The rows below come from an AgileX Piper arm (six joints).
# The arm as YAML. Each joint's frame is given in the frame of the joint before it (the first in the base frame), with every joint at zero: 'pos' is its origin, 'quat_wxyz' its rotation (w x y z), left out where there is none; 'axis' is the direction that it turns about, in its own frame. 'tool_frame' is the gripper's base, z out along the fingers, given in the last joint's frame.
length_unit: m
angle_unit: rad
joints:
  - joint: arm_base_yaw
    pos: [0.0, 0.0, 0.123]
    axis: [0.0, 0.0, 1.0]
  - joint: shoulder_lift
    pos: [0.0, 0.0, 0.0]
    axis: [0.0, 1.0, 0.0]
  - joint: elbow
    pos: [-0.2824, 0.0, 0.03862]
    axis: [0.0, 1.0, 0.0]
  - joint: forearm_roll
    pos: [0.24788, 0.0, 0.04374]
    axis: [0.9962, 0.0, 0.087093]
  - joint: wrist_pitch
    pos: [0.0, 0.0, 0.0]
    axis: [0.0, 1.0, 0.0]
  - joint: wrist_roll
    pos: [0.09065, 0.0, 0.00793]
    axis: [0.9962, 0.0, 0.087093]
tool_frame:
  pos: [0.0, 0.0, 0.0]
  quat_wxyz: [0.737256, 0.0, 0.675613, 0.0]
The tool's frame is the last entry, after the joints.
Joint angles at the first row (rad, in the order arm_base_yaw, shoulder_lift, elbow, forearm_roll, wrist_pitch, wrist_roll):
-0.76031 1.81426 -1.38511 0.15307 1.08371 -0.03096
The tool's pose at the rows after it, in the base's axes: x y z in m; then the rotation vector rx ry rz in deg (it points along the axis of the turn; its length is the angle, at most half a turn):
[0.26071 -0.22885 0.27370 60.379 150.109 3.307]
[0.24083 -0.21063 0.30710 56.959 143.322 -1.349]
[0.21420 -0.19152 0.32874 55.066 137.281 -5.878]
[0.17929 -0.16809 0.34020 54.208 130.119 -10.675]
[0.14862 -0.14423 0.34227 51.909 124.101 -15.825]
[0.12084 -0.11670 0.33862 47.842 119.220 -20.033]
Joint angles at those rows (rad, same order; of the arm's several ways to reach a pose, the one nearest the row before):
-0.76031 1.69331 -1.36518 0.17574 1.05454 -0.06117
-0.76032 1.54483 -1.30149 0.17576 0.99487 -0.06822
-0.77185 1.39387 -1.21078 0.16700 0.93263 -0.07123
-0.79796 1.21229 -1.07480 0.16231 0.84564 -0.07364
-0.81523 1.04098 -0.94101 0.14887 0.75822 -0.08782
-0.81879 0.86380 -0.81171 0.14745 0.69230 -0.12289

